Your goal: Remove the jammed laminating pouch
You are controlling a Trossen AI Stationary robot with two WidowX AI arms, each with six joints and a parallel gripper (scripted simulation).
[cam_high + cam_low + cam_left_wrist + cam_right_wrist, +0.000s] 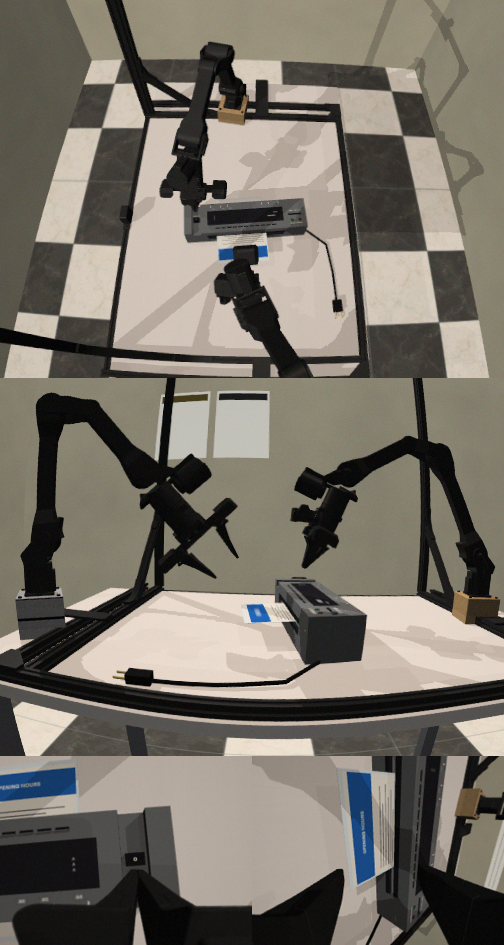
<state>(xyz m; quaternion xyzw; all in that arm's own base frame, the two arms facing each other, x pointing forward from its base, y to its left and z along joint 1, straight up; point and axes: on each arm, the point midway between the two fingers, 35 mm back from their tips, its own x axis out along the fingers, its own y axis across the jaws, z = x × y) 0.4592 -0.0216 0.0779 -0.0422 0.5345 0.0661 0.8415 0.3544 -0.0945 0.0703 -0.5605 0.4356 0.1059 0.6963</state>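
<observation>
Right now the release key is 70 mm below my left hand, 30 mm to the right of it and 10 mm behind it. Round my left hand: plug (370 mm ahead, 360 mm to the right, 140 mm below).
</observation>
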